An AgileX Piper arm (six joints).
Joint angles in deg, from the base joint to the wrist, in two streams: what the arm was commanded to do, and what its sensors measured. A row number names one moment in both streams.
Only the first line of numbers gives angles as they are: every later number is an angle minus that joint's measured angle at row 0.
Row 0, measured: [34.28 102.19 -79.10 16.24 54.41 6.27]
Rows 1 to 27, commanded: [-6.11 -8.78 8.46 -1.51 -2.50 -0.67]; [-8.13 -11.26 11.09 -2.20 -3.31 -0.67]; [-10.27 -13.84 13.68 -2.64 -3.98 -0.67]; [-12.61 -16.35 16.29 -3.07 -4.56 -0.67]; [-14.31 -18.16 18.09 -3.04 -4.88 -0.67]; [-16.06 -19.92 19.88 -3.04 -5.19 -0.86]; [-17.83 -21.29 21.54 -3.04 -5.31 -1.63]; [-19.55 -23.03 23.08 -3.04 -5.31 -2.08]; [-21.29 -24.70 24.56 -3.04 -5.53 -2.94]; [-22.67 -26.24 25.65 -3.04 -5.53 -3.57]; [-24.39 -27.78 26.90 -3.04 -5.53 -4.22]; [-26.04 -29.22 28.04 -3.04 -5.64 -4.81]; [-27.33 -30.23 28.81 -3.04 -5.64 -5.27]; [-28.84 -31.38 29.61 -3.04 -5.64 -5.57]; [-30.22 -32.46 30.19 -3.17 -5.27 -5.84]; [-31.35 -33.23 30.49 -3.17 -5.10 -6.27]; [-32.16 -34.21 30.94 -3.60 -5.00 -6.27]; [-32.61 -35.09 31.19 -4.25 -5.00 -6.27]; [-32.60 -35.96 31.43 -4.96 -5.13 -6.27]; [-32.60 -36.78 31.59 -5.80 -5.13 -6.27]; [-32.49 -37.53 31.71 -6.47 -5.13 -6.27]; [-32.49 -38.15 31.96 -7.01 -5.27 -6.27]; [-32.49 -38.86 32.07 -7.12 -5.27 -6.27]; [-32.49 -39.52 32.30 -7.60 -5.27 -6.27]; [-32.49 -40.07 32.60 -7.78 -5.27 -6.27]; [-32.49 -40.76 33.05 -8.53 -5.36 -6.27]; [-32.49 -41.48 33.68 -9.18 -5.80 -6.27]
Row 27, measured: [-32.16 -39.00 32.14 -6.83 -4.84 -5.84]
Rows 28 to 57, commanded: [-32.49 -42.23 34.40 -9.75 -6.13 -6.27]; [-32.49 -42.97 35.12 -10.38 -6.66 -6.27]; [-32.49 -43.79 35.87 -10.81 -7.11 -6.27]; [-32.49 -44.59 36.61 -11.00 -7.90 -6.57]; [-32.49 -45.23 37.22 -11.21 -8.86 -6.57]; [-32.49 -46.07 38.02 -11.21 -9.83 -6.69]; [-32.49 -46.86 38.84 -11.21 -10.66 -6.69]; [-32.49 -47.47 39.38 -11.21 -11.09 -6.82]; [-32.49 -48.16 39.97 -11.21 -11.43 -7.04]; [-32.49 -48.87 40.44 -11.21 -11.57 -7.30]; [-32.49 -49.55 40.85 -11.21 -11.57 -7.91]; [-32.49 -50.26 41.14 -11.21 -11.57 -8.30]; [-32.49 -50.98 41.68 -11.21 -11.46 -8.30]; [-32.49 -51.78 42.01 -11.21 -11.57 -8.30]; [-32.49 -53.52 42.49 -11.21 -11.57 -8.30]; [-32.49 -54.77 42.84 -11.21 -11.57 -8.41]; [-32.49 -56.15 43.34 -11.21 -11.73 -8.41]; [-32.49 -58.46 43.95 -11.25 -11.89 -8.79]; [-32.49 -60.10 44.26 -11.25 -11.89 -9.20]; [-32.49 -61.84 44.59 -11.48 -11.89 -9.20]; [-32.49 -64.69 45.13 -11.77 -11.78 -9.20]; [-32.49 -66.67 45.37 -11.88 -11.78 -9.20]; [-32.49 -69.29 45.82 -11.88 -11.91 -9.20]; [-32.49 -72.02 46.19 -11.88 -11.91 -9.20]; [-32.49 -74.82 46.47 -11.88 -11.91 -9.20]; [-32.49 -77.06 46.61 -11.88 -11.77 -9.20]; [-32.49 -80.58 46.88 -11.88 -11.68 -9.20]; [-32.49 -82.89 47.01 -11.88 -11.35 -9.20]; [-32.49 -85.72 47.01 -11.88 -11.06 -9.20]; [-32.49 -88.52 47.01 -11.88 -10.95 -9.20]
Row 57, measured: [-32.16 -79.32 46.61 -11.18 -11.39 -8.74]
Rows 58 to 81, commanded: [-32.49 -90.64 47.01 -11.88 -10.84 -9.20]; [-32.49 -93.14 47.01 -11.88 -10.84 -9.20]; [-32.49 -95.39 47.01 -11.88 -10.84 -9.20]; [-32.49 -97.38 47.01 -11.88 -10.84 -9.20]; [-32.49 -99.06 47.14 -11.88 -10.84 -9.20]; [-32.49 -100.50 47.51 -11.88 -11.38 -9.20]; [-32.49 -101.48 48.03 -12.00 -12.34 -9.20]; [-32.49 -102.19 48.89 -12.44 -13.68 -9.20]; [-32.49 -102.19 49.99 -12.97 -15.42 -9.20]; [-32.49 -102.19 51.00 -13.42 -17.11 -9.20]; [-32.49 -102.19 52.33 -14.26 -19.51 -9.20]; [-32.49 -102.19 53.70 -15.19 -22.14 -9.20]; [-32.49 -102.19 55.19 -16.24 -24.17 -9.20]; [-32.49 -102.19 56.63 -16.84 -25.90 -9.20]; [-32.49 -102.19 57.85 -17.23 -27.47 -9.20]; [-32.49 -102.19 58.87 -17.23 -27.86 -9.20]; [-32.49 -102.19 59.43 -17.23 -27.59 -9.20]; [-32.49 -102.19 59.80 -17.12 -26.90 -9.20]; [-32.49 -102.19 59.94 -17.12 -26.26 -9.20]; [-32.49 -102.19 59.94 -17.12 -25.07 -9.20]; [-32.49 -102.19 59.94 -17.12 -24.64 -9.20]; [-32.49 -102.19 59.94 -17.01 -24.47 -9.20]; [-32.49 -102.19 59.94 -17.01 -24.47 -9.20]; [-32.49 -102.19 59.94 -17.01 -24.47 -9.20]
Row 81, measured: [-32.32 -101.89 59.75 -16.24 -24.70 -8.85]
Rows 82 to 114, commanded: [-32.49 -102.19 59.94 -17.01 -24.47 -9.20]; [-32.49 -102.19 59.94 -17.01 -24.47 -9.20]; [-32.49 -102.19 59.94 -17.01 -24.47 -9.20]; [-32.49 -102.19 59.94 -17.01 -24.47 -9.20]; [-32.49 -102.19 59.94 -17.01 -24.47 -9.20]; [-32.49 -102.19 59.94 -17.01 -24.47 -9.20]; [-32.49 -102.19 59.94 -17.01 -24.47 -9.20]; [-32.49 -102.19 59.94 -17.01 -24.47 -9.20]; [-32.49 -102.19 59.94 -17.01 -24.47 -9.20]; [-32.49 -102.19 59.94 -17.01 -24.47 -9.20]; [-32.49 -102.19 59.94 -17.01 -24.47 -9.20]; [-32.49 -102.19 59.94 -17.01 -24.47 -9.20]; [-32.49 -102.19 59.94 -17.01 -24.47 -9.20]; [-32.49 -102.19 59.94 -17.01 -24.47 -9.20]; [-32.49 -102.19 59.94 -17.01 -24.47 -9.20]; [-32.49 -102.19 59.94 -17.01 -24.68 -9.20]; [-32.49 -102.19 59.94 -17.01 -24.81 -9.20]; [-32.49 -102.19 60.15 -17.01 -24.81 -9.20]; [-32.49 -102.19 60.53 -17.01 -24.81 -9.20]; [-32.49 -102.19 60.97 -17.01 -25.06 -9.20]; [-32.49 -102.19 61.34 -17.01 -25.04 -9.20]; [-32.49 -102.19 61.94 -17.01 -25.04 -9.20]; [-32.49 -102.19 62.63 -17.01 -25.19 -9.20]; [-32.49 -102.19 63.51 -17.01 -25.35 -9.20]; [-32.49 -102.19 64.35 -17.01 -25.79 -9.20]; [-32.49 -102.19 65.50 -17.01 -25.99 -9.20]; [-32.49 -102.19 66.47 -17.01 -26.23 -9.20]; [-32.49 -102.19 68.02 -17.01 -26.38 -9.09]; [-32.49 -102.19 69.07 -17.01 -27.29 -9.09]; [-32.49 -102.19 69.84 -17.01 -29.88 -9.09]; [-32.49 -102.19 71.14 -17.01 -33.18 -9.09]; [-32.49 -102.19 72.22 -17.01 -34.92 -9.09]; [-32.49 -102.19 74.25 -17.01 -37.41 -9.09]
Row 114, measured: [-32.32 -101.89 69.92 -16.55 -28.54 -8.85]
